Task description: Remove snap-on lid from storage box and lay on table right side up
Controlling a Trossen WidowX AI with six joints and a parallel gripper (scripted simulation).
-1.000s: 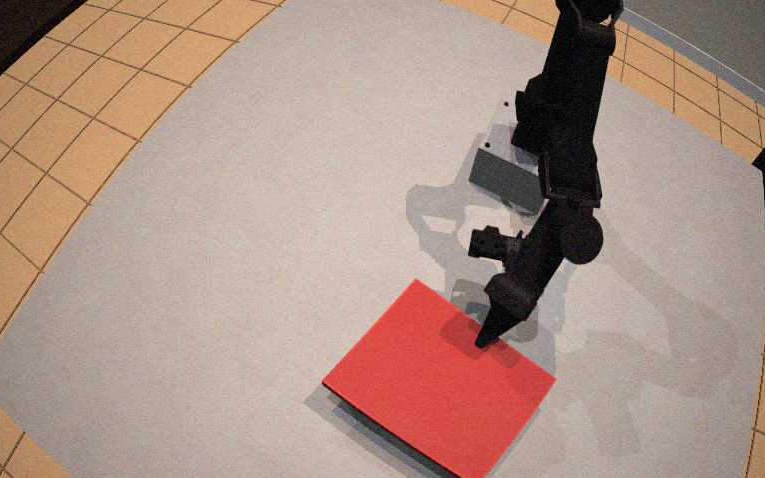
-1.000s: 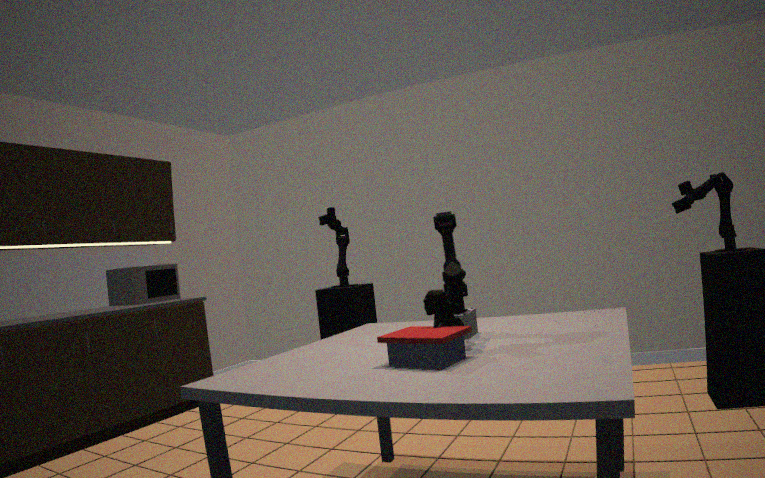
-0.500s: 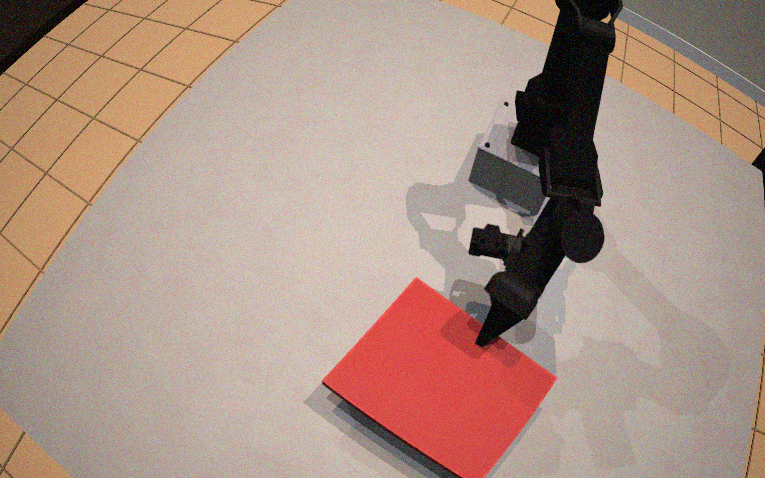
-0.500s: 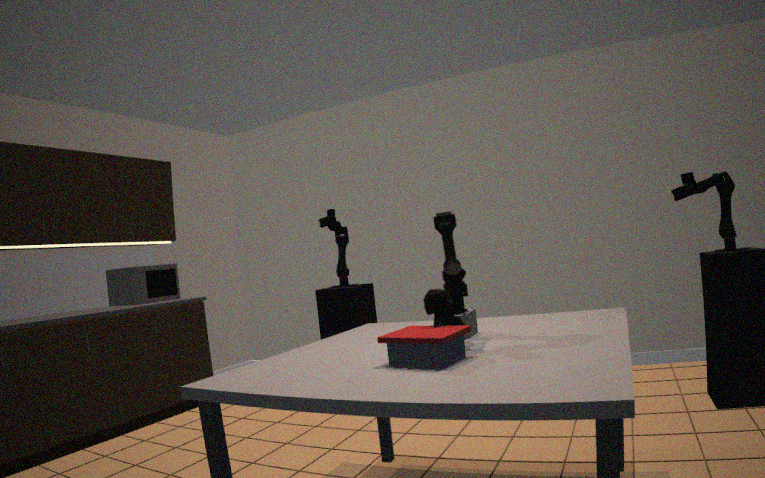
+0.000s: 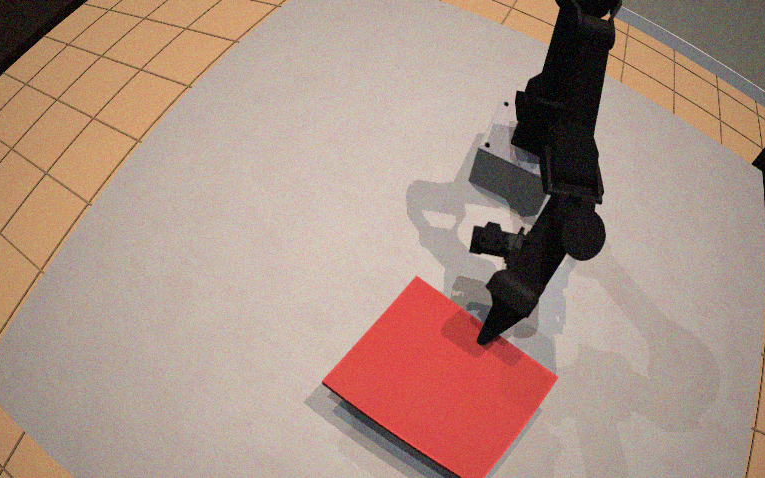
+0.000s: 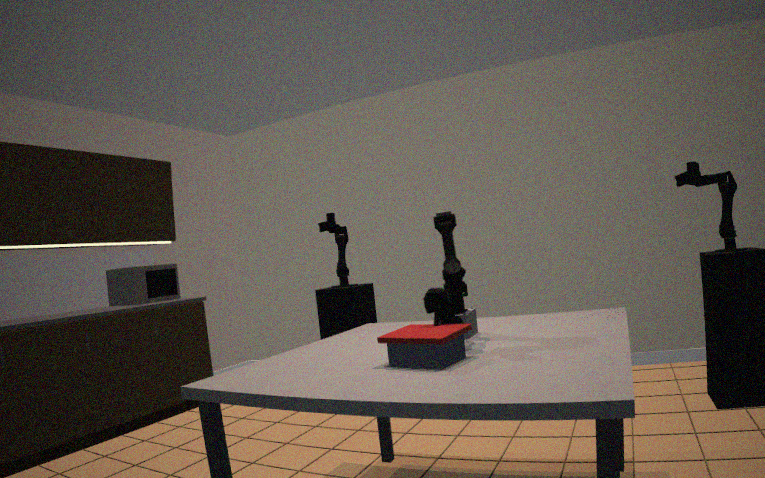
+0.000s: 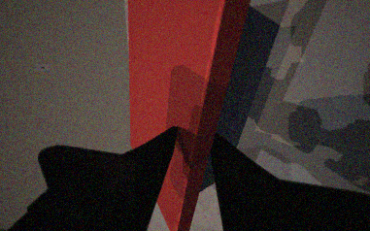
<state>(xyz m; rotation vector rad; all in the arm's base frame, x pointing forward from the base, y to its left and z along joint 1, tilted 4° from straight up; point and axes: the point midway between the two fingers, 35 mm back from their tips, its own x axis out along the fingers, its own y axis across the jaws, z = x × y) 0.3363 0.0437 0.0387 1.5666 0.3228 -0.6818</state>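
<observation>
Now: the lid 70 mm ahead of my gripper tip and 20 mm to the right of it. Round my gripper tip: storage box 70 mm ahead, 50 mm below, 20 mm to the right.
</observation>
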